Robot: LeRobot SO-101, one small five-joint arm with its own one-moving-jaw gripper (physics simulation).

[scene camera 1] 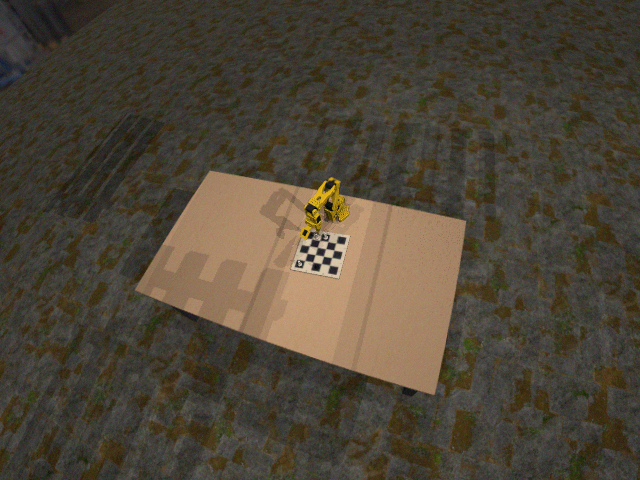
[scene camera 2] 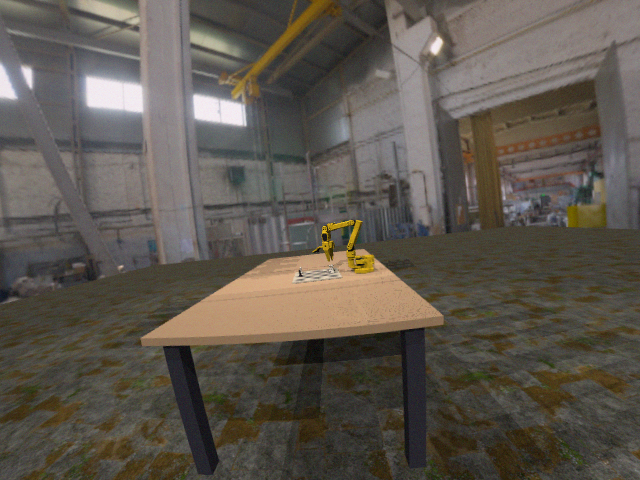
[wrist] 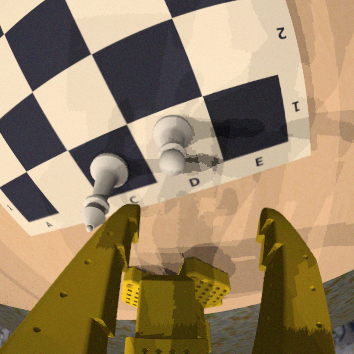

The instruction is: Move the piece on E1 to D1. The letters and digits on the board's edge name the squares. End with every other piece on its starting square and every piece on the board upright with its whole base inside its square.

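Frame: origin at the arm's base, x ahead, y left, z up, level; centimetres.
Where they show: hand at its tool point: [scene camera 1: 317, 231] [scene camera 2: 329, 260] [wrist: 138, 218]; arm's base at its link origin: [scene camera 1: 336, 216] [scene camera 2: 359, 271] [wrist: 167, 275].
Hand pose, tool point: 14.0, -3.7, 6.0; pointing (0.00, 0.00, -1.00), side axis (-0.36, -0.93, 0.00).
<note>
Each offset is from my tool point to the top centre of the thing, as dx, dy, dz. "spot": to the spot under its first point. Level surfaces: height alone.
A short round-headed white pawn @[-0.1, -1.0, -2.2] [wrist: 172, 131] [scene camera 1: 316, 236] stands upright on D1, its whole base inside that square in the wrist view. The dark square E1 @[spot: -0.2, -4.7, -5.4] [wrist: 245, 117] carries no piece. A taller white piece @[-1.2, +2.9, -1.0] [wrist: 107, 172] [scene camera 1: 325, 237] stands upright on C1, its base inside the square. My gripper [wrist: 200, 207] [scene camera 1: 318, 233] [scene camera 2: 330, 259] is open, with a wide gap between its jaws. It hangs above the board's row 1 edge, apart from both pieces. In the wrist view, the left jaw tip is drawn close to the C1 piece's top.
The chessboard [scene camera 1: 341, 271] [scene camera 2: 338, 277] [wrist: 299, 125] lies on the table @[dz -6.0] [scene camera 1: 413, 289] [scene camera 2: 310, 315]. A white piece @[+14.9, -3.6, -2.2] [scene camera 1: 299, 264] stands in the far E5 corner. A black piece @[+14.3, +4.3, -2.2] [scene camera 2: 300, 272] stands on the far row. The arm's base [scene camera 2: 363, 264] is beside the board.
</note>
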